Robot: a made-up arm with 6 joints. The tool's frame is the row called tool. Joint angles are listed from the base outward. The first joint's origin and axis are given. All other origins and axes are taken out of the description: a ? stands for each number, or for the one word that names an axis. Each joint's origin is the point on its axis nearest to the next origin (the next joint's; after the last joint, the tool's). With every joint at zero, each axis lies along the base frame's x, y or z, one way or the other. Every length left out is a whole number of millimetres.
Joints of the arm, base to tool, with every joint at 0 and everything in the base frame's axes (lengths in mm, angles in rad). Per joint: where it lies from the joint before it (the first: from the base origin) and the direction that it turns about. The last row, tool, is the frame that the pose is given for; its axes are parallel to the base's.
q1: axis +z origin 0 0 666
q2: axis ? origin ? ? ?
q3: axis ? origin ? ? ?
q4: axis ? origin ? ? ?
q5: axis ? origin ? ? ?
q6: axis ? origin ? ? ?
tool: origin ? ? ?
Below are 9 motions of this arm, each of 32 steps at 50 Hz.
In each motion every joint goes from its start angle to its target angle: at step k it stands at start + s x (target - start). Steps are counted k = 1, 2, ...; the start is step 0. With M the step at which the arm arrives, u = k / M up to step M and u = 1 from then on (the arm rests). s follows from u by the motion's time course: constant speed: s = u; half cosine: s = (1 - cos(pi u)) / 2; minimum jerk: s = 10 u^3 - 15 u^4 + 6 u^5.
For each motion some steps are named. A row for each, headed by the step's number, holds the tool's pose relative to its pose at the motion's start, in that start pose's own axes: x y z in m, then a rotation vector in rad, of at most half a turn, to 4 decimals.
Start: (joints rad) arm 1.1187 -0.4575 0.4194 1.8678 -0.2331 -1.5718
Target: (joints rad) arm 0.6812 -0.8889 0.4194 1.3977 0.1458 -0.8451
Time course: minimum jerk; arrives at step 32
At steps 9, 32:
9: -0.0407 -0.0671 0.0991 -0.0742 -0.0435 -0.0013
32: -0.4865 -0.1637 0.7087 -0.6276 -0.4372 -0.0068

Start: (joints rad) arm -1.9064 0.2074 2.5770 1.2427 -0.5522 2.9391
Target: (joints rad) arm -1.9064 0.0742 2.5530 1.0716 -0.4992 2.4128
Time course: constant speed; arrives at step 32
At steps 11, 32:
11: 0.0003 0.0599 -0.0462 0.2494 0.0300 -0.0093
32: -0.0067 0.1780 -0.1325 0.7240 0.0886 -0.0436

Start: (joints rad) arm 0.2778 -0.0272 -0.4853 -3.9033 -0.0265 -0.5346
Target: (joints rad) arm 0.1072 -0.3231 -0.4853 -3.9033 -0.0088 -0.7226
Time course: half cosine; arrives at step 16
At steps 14, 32:
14: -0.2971 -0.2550 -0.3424 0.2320 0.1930 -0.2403
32: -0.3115 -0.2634 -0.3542 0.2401 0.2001 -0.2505

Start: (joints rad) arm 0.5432 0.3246 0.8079 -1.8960 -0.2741 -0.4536
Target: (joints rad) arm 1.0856 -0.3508 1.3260 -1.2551 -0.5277 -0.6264
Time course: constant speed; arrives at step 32
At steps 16, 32:
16: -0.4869 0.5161 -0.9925 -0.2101 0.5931 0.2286
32: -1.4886 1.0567 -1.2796 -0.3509 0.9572 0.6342

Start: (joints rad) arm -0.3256 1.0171 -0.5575 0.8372 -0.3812 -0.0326
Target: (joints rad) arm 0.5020 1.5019 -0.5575 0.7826 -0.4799 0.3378
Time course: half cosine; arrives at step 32
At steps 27, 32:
27: 0.3039 0.5955 -0.2599 -1.0706 0.5427 -0.0517
32: 0.3202 0.6043 -0.2965 -1.1298 0.5870 -0.0600

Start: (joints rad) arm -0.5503 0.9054 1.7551 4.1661 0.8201 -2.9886
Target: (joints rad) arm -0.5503 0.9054 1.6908 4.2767 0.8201 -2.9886
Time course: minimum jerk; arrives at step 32
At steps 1, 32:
1: 0.0000 0.0000 0.0000 0.0000 0.0000 0.0000
32: 0.0447 0.0764 -0.0178 -0.1169 0.0364 -0.0370

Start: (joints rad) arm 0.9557 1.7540 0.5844 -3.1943 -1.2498 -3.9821
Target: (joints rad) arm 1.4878 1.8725 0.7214 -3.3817 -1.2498 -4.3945
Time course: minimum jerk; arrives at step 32
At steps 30, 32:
30: -0.2657 0.5207 -0.6650 0.5125 0.3143 0.1667
32: -0.2668 0.5218 -0.6663 0.5136 0.3151 0.1669

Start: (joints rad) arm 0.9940 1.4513 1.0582 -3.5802 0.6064 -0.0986
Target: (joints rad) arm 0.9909 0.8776 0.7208 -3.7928 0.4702 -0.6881
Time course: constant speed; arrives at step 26
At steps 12, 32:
12: -0.2734 -0.1568 -0.1577 0.3268 0.1338 -0.1306
32: -0.6267 -0.3108 -0.2717 0.7026 0.2368 -0.3334

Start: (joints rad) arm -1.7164 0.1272 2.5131 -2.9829 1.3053 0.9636
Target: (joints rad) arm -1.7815 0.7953 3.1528 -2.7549 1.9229 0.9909
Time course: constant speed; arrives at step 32
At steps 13, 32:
13: 0.0455 -0.1929 0.1119 -0.0475 -0.2344 -0.1521
32: 0.0043 -0.4567 0.2965 -0.0678 -0.5835 -0.3644

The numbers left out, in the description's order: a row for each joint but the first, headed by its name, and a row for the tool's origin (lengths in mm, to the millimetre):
q2: axis +y, xyz 104 0 0
q3: axis -y, xyz 0 0 661
q4: axis -x, xyz 1467 0 251
q5: axis -y, xyz 0 0 0
q6: axis -x, xyz 187 0 0
tool: xyz 0 0 0

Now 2 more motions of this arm.
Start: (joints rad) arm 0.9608 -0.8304 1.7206 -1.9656 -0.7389 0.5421
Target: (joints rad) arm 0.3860 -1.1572 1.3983 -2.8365 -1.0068 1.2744
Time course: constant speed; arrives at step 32
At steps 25, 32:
25: 0.3822 0.2169 -0.7371 -0.0894 0.2149 0.4561
32: 0.4237 0.2601 -0.9674 -0.0889 0.2115 0.5674

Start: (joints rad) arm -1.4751 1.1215 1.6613 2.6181 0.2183 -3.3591
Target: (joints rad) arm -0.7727 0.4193 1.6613 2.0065 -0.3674 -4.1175
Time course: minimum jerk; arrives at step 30
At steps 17, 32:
17: -0.5338 1.0512 0.3642 1.1131 -0.1731 0.7318
32: -1.0253 1.2616 0.7191 1.9022 -0.0848 1.0835

